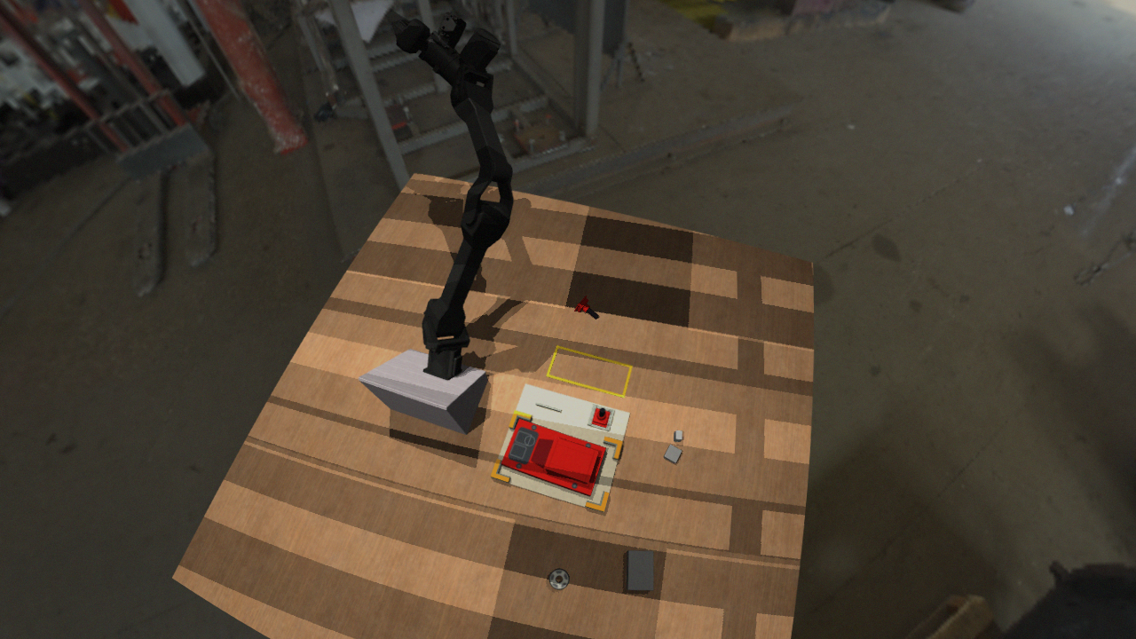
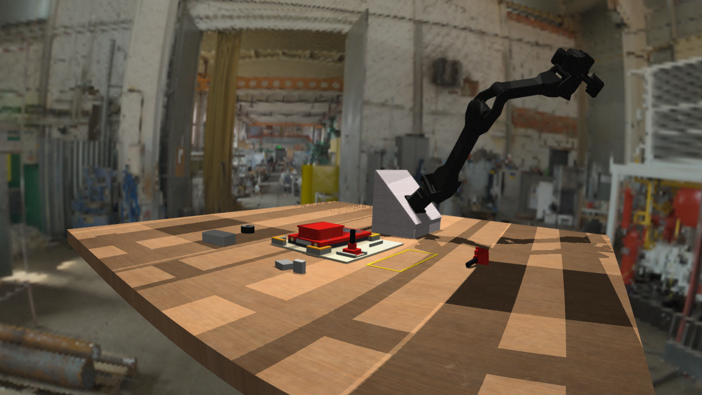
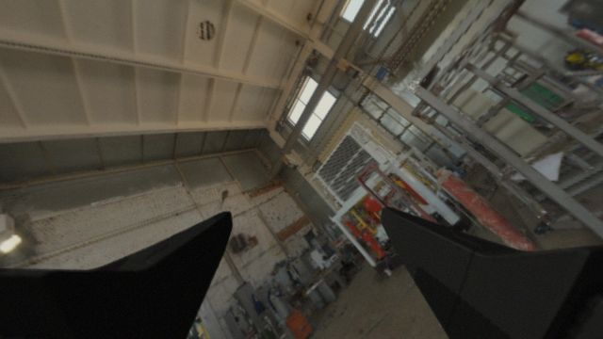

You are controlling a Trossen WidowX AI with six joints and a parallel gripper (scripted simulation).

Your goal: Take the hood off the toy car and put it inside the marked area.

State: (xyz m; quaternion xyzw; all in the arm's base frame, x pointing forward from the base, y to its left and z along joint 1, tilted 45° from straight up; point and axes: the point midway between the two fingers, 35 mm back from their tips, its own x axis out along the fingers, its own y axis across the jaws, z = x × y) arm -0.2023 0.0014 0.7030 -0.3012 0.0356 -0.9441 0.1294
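Right now the hood is 58 cm to the right of my gripper tip, 58 cm ahead of it and 55 cm below it.
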